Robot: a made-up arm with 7 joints. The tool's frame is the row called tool.
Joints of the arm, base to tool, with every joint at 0 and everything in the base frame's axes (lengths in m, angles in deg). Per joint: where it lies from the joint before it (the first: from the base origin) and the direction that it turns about. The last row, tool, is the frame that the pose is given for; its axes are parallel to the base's.
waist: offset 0 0 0 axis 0 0.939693 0.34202
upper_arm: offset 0 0 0 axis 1 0 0
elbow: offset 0 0 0 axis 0 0 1
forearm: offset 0.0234 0 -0.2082 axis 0 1 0
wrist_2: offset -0.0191 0 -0.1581 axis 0 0 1
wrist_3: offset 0 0 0 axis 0 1 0
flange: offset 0 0 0 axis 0 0 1
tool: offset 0 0 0
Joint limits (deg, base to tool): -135..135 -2.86..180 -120..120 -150..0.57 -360..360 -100..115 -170..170
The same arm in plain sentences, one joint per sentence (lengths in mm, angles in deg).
The arm has seven revolute joints in a row. What follows holds with every joint at zero, and every direction is one of the base frame's. The first joint sits at the same point as the base frame's origin and turns about the direction (0, 0.9397, 0.342), from -135.00 to 135.00 deg. The second joint sits at the same point as the first joint and turns about +x, from -2.86 to 180.00 deg. The third joint sits at the same point as the second joint and turns about +z, from -120.00 to 120.00 deg. The fourth joint sits 23.4 mm along +x and 208.2 mm along -z from the third joint and turns about +y, from -150.00 to 0.57 deg. The fifth joint sits 19.1 mm along -x and 158.1 mm along -z from the fourth joint and turns about +z, from -360.00 to 360.00 deg. The sixth joint sits at the same point as the fifth joint and turns about +y, from -100.00 to 115.00 deg. The seventh joint sits at the same point as the sixth joint and turns about +z, from -170.00 to 170.00 deg. The tool frame, which is the frame that the pose is given for, sits at the same point as the seventh joint; its axes are parallel to the base frame's.
